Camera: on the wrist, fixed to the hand. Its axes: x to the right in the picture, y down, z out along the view.
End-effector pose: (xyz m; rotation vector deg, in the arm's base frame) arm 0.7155 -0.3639 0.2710 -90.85 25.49 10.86
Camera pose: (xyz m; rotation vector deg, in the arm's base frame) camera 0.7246 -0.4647 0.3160 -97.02 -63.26 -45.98
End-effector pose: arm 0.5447 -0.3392 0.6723 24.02 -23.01 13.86
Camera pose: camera 0.5981 -0.3327 0.5755 23.74 -12.98 -80.67
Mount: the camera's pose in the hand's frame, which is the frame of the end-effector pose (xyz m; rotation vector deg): 0.0075 -0.0441 -0.1013 -14.31 -13.77 -91.61
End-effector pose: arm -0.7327 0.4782 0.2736 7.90 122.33 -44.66
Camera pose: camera -0.8219 0.4999 0.3355 -106.22 99.90 -69.05
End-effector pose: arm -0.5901 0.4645 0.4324 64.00 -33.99 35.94
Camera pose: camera -0.5412 0.5472 0.3773 61.44 8.25 -53.90
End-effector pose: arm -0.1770 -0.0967 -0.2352 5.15 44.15 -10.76
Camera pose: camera -0.2498 -0.1258 -0.3134 -46.31 26.34 -90.30
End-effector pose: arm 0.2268 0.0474 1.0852 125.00 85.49 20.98
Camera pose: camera 0.1470 0.0906 1.1486 20.83 130.10 -14.57
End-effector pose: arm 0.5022 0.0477 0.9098 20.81 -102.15 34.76
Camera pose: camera 0.6039 0.0701 0.9474 84.39 -68.90 -46.02
